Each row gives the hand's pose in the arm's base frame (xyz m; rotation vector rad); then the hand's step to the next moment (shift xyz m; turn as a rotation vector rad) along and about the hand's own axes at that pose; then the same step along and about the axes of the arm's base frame.
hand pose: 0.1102 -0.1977 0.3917 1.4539 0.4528 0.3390
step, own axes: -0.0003 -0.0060 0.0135 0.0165 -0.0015 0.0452
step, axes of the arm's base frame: 0.0061 -0.0124 -0.0052 0.0365 -0.0314 -0.0004
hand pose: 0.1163 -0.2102 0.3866 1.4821 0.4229 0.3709
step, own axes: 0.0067 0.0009 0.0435 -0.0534 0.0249 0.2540
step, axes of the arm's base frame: 0.0271 -0.0346 0.0024 0.0780 -0.2459 0.0377
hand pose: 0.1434 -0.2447 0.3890 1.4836 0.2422 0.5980
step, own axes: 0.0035 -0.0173 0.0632 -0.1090 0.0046 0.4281
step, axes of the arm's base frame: 0.0387 -0.0520 -0.0101 0.1241 -0.4234 0.0232
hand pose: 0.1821 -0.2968 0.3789 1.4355 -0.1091 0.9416
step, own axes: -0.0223 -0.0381 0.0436 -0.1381 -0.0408 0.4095
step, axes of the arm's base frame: 0.0286 -0.0429 -0.0345 0.1239 -0.4147 -0.0332
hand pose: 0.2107 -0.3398 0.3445 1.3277 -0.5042 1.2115
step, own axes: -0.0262 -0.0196 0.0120 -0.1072 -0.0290 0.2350
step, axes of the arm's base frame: 0.0116 -0.0168 -0.0283 0.0658 -0.2473 -0.0455
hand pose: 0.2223 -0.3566 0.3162 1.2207 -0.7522 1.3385
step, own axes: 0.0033 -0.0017 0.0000 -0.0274 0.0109 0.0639
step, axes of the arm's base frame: 0.0021 0.0013 0.0027 0.0001 -0.0701 -0.0067
